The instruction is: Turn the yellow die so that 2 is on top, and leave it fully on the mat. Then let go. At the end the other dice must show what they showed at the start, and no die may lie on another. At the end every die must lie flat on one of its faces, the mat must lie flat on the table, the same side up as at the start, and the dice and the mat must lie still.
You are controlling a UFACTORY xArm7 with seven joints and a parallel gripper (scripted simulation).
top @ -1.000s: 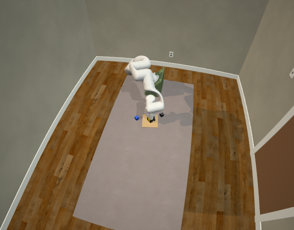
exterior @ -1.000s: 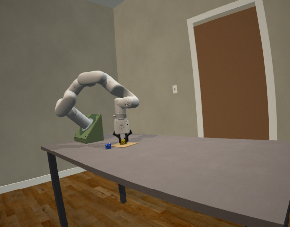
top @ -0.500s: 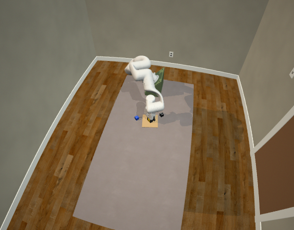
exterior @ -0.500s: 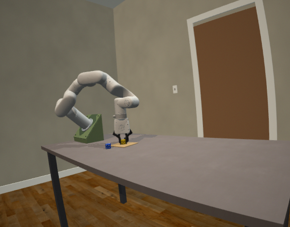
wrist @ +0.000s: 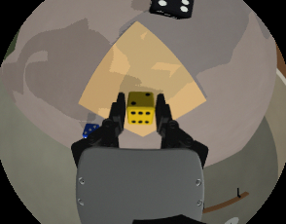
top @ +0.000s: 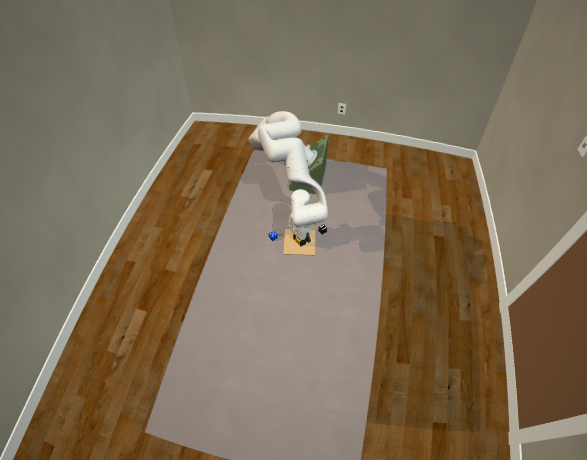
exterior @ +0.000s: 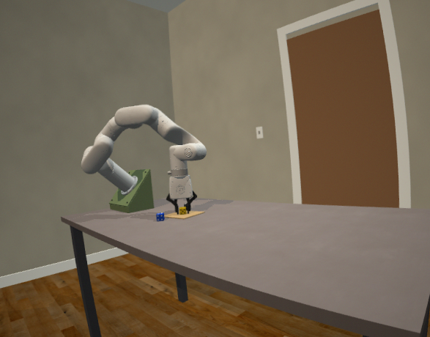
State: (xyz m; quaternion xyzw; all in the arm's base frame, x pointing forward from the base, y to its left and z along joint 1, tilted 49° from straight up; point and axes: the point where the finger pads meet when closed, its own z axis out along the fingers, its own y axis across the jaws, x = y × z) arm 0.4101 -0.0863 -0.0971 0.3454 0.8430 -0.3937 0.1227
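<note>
Right now the yellow die is 1 cm below my hand. From my hand the other things lie so: blue die (12 cm to the right, 1 cm below, 1 cm behind); black die (10 cm to the left, 8 cm behind, 1 cm below); tan mat (2 cm below).
</note>
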